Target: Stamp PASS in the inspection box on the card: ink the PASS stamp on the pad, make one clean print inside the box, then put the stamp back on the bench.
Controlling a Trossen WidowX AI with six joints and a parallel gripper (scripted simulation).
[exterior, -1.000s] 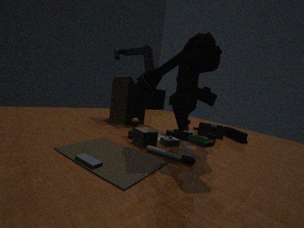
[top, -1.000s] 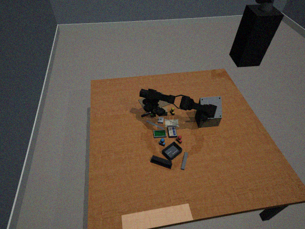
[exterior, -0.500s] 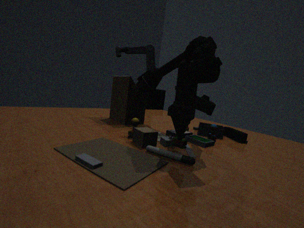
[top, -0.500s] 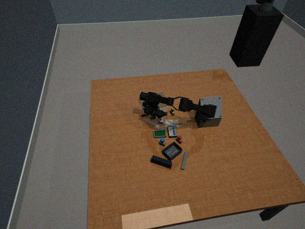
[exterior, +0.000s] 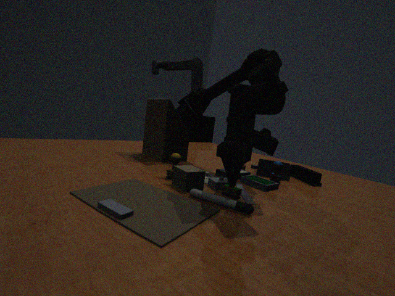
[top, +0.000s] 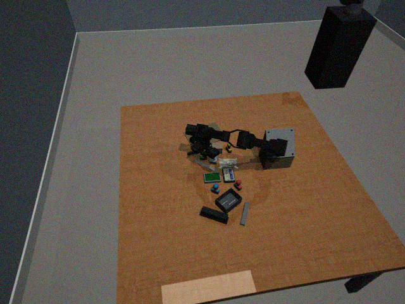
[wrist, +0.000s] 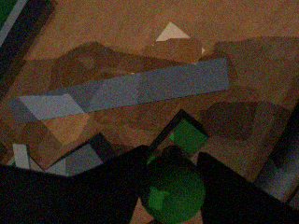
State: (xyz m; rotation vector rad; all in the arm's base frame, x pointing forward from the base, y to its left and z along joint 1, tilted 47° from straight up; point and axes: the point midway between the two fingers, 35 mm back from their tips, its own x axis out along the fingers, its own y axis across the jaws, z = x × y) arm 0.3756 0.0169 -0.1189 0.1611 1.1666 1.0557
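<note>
Now: the green stamp 10 mm below my gripper tip. From my gripper tip the other things lie so: green ink pad (150 mm to the left, 30 mm behind, 20 mm below); then card (140 mm behind, 50 mm to the left, 30 mm below); then marker (60 mm to the right, 40 mm ahead, 20 mm below).
</note>
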